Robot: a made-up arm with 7 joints. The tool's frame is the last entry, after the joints. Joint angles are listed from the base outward.
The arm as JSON. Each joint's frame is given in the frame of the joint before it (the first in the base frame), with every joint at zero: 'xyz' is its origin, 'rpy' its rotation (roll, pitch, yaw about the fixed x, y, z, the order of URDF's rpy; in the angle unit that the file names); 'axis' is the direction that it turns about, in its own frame. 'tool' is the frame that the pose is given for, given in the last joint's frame.
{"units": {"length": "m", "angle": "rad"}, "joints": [
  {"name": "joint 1", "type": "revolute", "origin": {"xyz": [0.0, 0.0, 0.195], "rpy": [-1.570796, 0.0, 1.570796]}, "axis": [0.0, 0.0, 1.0]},
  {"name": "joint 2", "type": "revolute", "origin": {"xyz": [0.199, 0.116, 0.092], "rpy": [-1.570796, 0.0, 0.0]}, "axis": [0.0, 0.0, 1.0]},
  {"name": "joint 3", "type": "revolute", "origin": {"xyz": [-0.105, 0.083, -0.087], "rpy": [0.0, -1.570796, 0.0]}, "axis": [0.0, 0.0, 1.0]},
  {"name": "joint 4", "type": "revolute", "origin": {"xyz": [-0.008, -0.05, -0.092], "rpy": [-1.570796, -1.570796, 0.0]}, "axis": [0.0, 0.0, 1.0]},
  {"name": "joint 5", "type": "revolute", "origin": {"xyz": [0.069, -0.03, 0.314], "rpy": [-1.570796, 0.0, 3.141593]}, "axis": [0.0, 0.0, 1.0]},
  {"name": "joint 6", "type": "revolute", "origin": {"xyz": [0.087, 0.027, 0.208], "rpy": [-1.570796, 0.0, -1.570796]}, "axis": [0.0, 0.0, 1.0]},
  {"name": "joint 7", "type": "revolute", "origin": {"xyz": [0.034, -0.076, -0.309], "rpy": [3.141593, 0.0, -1.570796]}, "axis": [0.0, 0.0, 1.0]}
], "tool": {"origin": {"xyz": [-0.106, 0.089, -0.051], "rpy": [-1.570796, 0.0, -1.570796]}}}
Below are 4 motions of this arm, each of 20 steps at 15 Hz.
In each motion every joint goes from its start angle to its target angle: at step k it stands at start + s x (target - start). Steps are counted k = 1, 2, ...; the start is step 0. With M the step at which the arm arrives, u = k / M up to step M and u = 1 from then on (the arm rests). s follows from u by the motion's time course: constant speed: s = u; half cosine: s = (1 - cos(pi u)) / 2; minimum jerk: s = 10 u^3 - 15 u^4 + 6 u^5.
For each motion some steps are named. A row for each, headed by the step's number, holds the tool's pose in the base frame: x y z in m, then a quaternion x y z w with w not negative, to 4 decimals.
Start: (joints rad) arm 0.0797 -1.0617 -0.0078 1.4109 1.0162 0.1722 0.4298
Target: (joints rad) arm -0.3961 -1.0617 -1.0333 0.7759 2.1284 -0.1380 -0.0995
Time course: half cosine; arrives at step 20
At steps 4, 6, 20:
4: 0.3386 0.4851 -0.0223 0.6939 -0.0135 0.5985 0.4003
6: 0.3437 0.4879 -0.0136 0.6738 -0.0137 0.6348 0.3779
20: 0.2846 0.5710 0.0440 0.5546 0.0617 0.8274 0.0637

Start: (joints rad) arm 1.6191 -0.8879 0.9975 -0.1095 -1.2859 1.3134 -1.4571
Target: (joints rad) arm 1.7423 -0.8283 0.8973 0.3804 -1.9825 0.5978 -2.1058
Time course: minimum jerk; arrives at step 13
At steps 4, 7, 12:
4: -0.0476 0.2781 0.2342 -0.0526 0.8138 -0.3287 0.4764
7: -0.0355 0.2626 0.2345 0.1001 0.8131 -0.3460 0.4573
12: -0.0244 0.2675 0.2253 0.2638 0.7743 -0.3793 0.4324

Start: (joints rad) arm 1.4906 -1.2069 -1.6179 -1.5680 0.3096 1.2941 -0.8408
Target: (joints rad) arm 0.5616 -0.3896 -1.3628 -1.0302 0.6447 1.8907 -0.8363
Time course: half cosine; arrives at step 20
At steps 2, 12, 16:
2: -0.2919 -0.3053 -0.4535 0.5441 0.0597 0.2714 0.7917
12: 0.0980 0.1125 -0.5534 0.5258 -0.2898 0.4046 0.6898
16: 0.2349 0.2266 -0.4602 0.5018 -0.4283 0.3557 0.6620

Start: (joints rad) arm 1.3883 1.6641 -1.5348 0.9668 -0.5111 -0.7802 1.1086
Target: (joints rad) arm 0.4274 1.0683 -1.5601 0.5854 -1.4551 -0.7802 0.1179
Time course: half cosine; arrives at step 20
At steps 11, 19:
11: -0.3307 -0.1086 0.0842 -0.3049 0.1230 -0.9006 0.2844
19: -0.1371 -0.1062 0.1136 -0.3045 0.4645 -0.7903 0.2586

